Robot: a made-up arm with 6 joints.
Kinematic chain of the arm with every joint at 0, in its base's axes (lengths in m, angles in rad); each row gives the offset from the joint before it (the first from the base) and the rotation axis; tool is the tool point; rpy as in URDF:
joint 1: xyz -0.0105 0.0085 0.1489 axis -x
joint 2: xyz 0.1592 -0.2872 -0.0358 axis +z
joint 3: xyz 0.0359 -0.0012 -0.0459 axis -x
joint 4: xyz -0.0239 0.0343 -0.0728 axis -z
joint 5: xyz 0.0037 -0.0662 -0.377 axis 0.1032 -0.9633 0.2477
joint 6: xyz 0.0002 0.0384 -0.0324 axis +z
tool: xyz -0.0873 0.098 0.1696 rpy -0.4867 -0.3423 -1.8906
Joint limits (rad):
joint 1: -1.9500..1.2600
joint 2: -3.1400..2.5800
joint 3: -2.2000..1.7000
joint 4: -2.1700..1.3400
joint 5: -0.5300..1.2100
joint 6: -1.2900..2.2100
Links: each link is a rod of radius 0.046 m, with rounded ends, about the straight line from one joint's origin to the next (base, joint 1, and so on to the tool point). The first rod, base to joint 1, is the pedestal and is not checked.
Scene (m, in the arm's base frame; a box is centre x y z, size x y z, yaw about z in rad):
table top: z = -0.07
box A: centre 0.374 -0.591 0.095 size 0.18 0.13 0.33 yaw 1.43
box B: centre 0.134 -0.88 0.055 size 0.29 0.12 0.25 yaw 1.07
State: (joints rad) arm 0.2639 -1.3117 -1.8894 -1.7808 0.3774 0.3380
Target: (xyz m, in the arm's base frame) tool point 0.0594 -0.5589 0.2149
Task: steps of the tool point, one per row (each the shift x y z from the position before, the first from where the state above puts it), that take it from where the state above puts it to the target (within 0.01 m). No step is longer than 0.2 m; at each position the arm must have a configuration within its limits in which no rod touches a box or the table.
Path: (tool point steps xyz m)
1: -0.0415 0.0244 0.0772
2: -0.0428 0.0401 0.0810
3: -0.0435 0.0511 0.0792
4: -0.0412 0.0581 0.0728
5: 0.0155 -0.1199 0.0159
6: -0.0176 -0.1404 -0.0076
7: -0.0641 -0.1348 -0.0459
8: -0.1057 -0.0917 -0.0824
9: -0.1238 -0.0217 -0.0941

